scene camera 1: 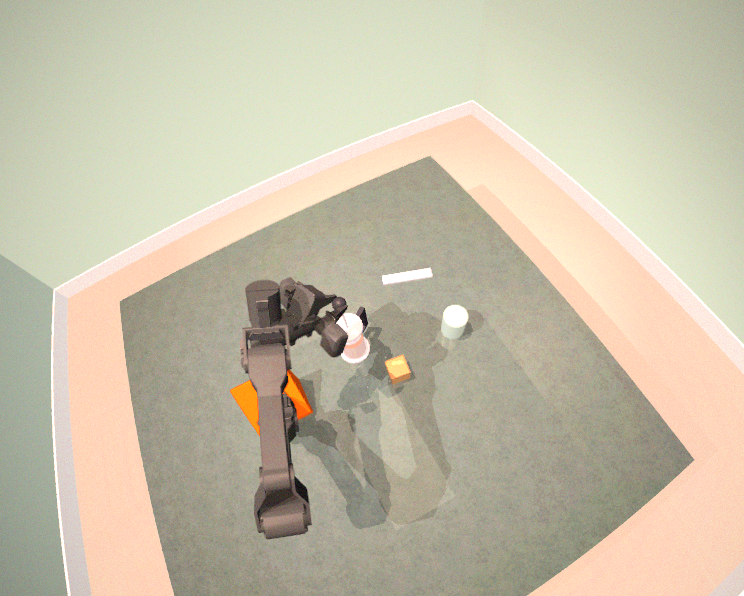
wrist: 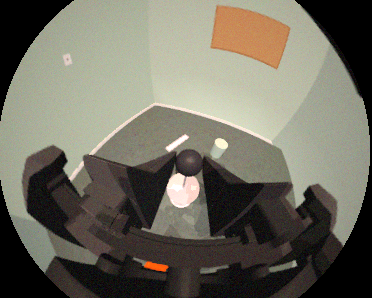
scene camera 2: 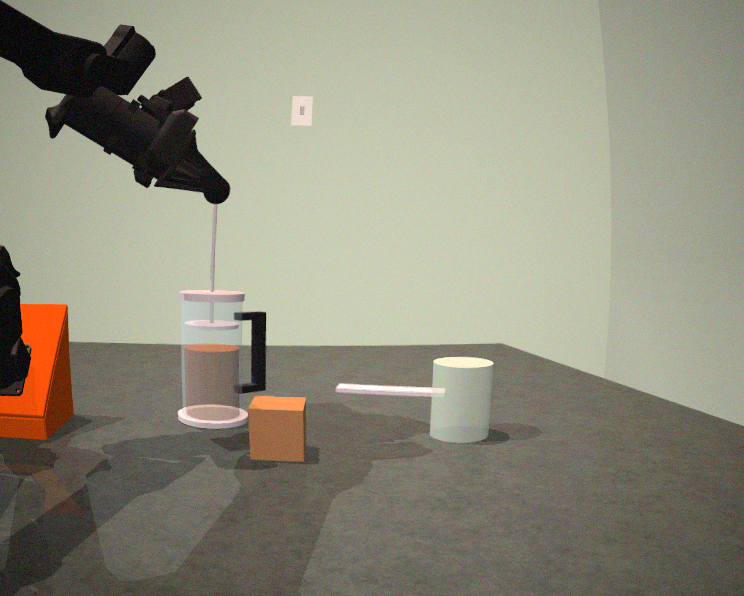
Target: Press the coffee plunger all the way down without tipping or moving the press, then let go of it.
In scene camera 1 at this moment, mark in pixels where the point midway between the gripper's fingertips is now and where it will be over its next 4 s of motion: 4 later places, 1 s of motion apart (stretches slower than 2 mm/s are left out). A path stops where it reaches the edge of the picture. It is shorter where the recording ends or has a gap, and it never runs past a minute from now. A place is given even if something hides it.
My gripper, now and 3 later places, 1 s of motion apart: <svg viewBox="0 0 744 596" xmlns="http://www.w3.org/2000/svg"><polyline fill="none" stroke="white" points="341,301 346,307 351,311 351,311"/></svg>
